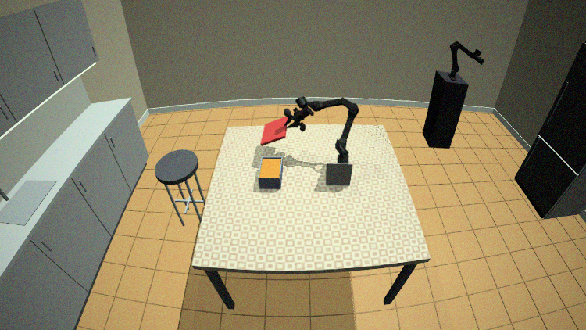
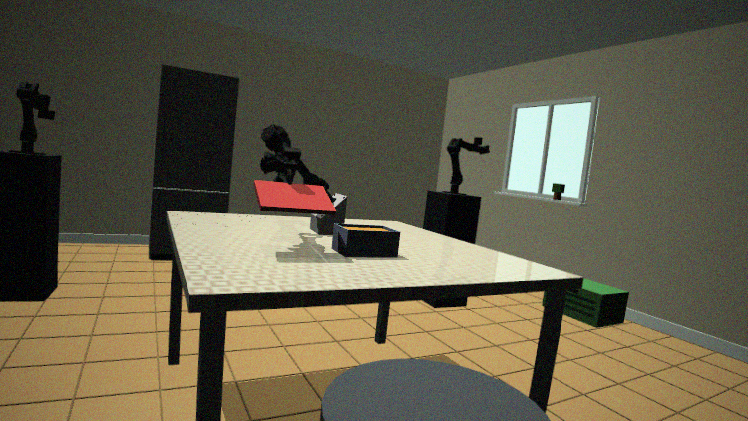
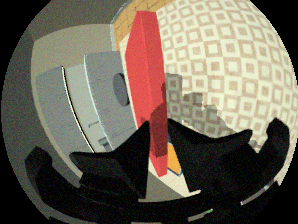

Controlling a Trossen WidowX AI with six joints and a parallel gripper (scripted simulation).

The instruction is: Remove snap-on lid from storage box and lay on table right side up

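Right now my gripper tip is 70 mm short of the flat red lid and 30 mm above it. Also, from my gripper tip: blue-grey storage box 270 mm to the left, 170 mm below, 80 mm ahead.
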